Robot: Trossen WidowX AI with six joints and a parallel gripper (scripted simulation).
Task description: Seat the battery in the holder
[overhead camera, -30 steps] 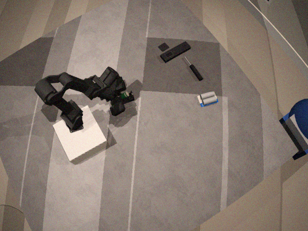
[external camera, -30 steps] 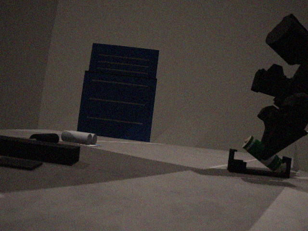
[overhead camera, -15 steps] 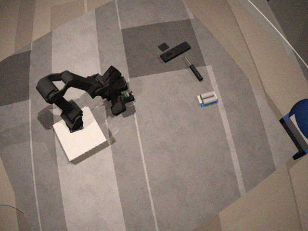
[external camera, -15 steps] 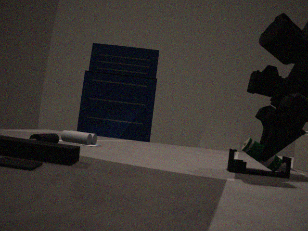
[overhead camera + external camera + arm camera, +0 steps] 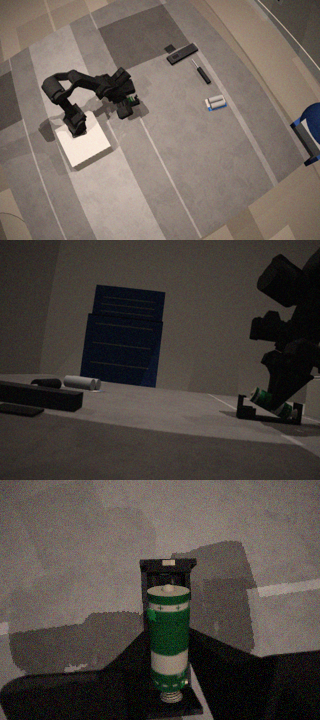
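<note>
The battery is 1 cm above my gripper tip. From my gripper tip the other things lie so: black remote (33 cm ahead, 16 cm to the left); small dark square (28 cm ahead, 22 cm to the left, 2 cm below); screwdriver (37 cm ahead, 5 cm to the left, 1 cm below).
</note>
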